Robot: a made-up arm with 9 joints. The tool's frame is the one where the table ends.
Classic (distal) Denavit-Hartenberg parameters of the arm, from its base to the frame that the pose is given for. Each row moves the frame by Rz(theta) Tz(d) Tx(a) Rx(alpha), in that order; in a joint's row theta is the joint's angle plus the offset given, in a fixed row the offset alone. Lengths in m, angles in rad.
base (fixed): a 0  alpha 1.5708  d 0.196  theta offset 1.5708
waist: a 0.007  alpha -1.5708  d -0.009  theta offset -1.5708
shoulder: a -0.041  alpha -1.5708  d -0.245  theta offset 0
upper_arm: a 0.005  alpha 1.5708  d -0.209  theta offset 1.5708
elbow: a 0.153  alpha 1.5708  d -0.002  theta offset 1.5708
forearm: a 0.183  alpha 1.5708  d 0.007  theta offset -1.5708
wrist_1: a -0.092  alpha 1.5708  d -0.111  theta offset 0
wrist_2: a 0.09  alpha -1.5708  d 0.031  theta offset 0
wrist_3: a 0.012  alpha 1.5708  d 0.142  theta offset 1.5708
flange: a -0.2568  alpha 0  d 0  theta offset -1.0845
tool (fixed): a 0  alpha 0  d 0.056  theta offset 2.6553
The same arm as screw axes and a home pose.
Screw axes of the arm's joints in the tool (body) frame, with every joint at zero. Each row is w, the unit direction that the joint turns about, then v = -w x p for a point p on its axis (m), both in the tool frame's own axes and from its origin. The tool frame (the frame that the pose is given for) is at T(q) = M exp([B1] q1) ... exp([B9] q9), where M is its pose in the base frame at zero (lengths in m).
B1 = (1, -0.000015, 0, 0.0000, -0.2730, -0.1180)
B2 = (0.000015, 1, 0.000007, 0.2800, 0.0000, -0.3140)
B3 = (-1, 0.000015, 0, 0.0000, 0.2390, -0.1270)
B4 = (0, 0.000007, -1, 0.1320, -0.1050, 0.0000)
B5 = (-0.000015, -1, -0.000007, -0.2370, 0.0000, 0.2580)
B6 = (1, -0.000015, 0, 0.0000, -0.0540, 0.1390)
B7 = (0.000015, 1, 0.000007, 0.1460, 0.0000, -0.3690)
B8 = (1, -0.000015, 0, 0.0000, -0.0560, 0.1080)
B9 = (0, -0.000007, 1, -0.1200, 0.2270, 0.0000)
M: xyz 0.3050 -0.1180 0.4690 (m) quaternion w x y z 1 -0.000004 0 0.000007

